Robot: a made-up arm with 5 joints. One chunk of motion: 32 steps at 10 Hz.
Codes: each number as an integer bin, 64 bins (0 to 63) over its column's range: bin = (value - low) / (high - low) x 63, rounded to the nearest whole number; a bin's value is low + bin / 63 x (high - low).
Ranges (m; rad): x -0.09..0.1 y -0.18..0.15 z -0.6..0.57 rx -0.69..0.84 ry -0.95..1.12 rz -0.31..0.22
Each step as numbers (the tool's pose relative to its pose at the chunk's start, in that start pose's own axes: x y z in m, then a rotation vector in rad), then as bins.
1 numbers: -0.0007 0.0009 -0.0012 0.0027 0.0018 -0.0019
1 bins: 30 35 32 29 29 37
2 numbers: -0.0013 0.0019 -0.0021 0.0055 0.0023 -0.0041
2 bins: 29 35 32 29 29 36
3 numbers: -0.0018 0.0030 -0.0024 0.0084 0.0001 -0.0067
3 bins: 29 35 32 29 29 36
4 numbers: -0.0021 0.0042 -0.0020 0.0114 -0.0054 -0.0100
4 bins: 29 35 32 29 29 36
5 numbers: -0.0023 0.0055 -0.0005 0.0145 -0.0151 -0.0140
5 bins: 29 35 32 29 28 35
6 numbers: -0.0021 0.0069 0.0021 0.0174 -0.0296 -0.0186
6 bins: 29 36 32 29 28 35
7 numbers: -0.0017 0.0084 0.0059 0.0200 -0.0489 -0.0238
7 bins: 29 36 33 29 27 34
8 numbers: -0.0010 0.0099 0.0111 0.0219 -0.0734 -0.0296
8 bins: 30 36 33 29 27 33
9 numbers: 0.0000 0.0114 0.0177 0.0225 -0.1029 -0.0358
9 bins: 30 37 33 29 26 33
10 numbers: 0.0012 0.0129 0.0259 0.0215 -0.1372 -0.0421
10 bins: 30 37 34 29 25 32
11 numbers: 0.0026 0.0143 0.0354 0.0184 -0.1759 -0.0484
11 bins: 31 37 34 29 24 31
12 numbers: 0.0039 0.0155 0.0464 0.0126 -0.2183 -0.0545
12 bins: 31 37 35 29 22 30
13 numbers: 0.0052 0.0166 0.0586 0.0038 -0.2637 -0.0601
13 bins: 32 38 35 29 21 30
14 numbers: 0.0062 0.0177 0.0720 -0.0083 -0.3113 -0.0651
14 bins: 32 38 36 28 19 29
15 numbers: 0.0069 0.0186 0.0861 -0.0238 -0.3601 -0.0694
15 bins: 32 38 37 27 18 29
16 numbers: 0.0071 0.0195 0.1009 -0.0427 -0.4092 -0.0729
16 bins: 32 38 38 27 16 28
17 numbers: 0.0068 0.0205 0.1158 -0.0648 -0.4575 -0.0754
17 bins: 32 38 39 26 15 28
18 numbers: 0.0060 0.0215 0.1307 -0.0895 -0.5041 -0.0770
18 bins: 32 38 39 25 14 28
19 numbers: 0.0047 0.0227 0.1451 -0.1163 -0.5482 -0.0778
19 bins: 31 39 40 24 12 28
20 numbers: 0.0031 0.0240 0.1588 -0.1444 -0.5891 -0.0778
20 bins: 31 39 41 22 11 28
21 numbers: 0.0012 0.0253 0.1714 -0.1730 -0.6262 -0.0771
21 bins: 30 39 42 21 10 28
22 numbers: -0.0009 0.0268 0.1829 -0.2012 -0.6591 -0.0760
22 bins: 30 39 42 20 9 28
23 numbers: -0.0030 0.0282 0.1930 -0.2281 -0.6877 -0.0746
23 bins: 29 40 43 19 8 28
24 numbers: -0.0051 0.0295 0.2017 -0.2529 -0.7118 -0.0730
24 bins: 28 40 43 18 7 28
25 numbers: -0.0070 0.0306 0.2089 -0.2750 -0.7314 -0.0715
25 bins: 28 40 44 17 7 28
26 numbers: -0.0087 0.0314 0.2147 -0.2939 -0.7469 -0.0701
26 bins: 27 40 44 16 6 29
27 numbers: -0.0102 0.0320 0.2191 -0.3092 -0.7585 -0.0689
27 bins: 26 40 44 16 6 29
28 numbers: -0.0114 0.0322 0.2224 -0.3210 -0.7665 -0.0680
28 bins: 26 41 44 15 6 29
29 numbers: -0.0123 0.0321 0.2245 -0.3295 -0.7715 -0.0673
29 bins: 26 40 44 15 5 29
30 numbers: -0.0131 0.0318 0.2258 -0.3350 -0.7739 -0.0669
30 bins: 25 40 44 15 5 29
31 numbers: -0.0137 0.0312 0.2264 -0.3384 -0.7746 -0.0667
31 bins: 25 40 44 14 5 29
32 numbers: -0.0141 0.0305 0.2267 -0.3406 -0.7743 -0.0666
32 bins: 25 40 45 14 5 29
